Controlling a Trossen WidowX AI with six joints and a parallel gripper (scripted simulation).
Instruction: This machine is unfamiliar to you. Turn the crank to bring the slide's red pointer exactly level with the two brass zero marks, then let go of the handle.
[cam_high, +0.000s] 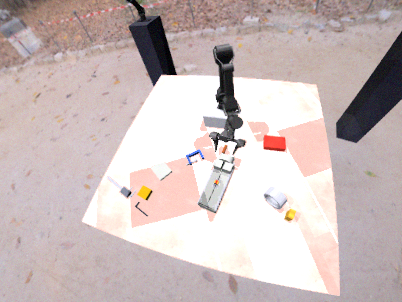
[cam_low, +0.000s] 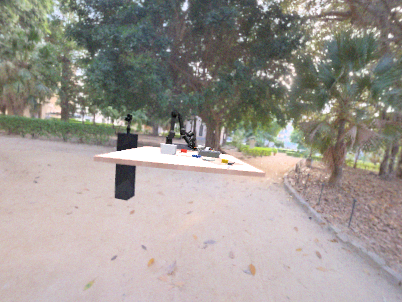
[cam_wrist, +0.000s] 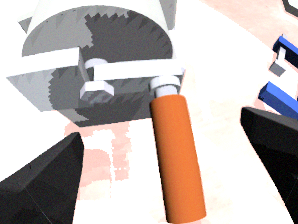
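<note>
My gripper tip is 2 cm past the crank handle and 2 cm below it. Round my gripper tip: white tile (18 cm ahead, 31 cm to the right, 5 cm below); then red pointer (16 cm ahead, 3 cm to the left, 2 cm above); then red block (19 cm behind, 24 cm to the left, 5 cm below).
</note>
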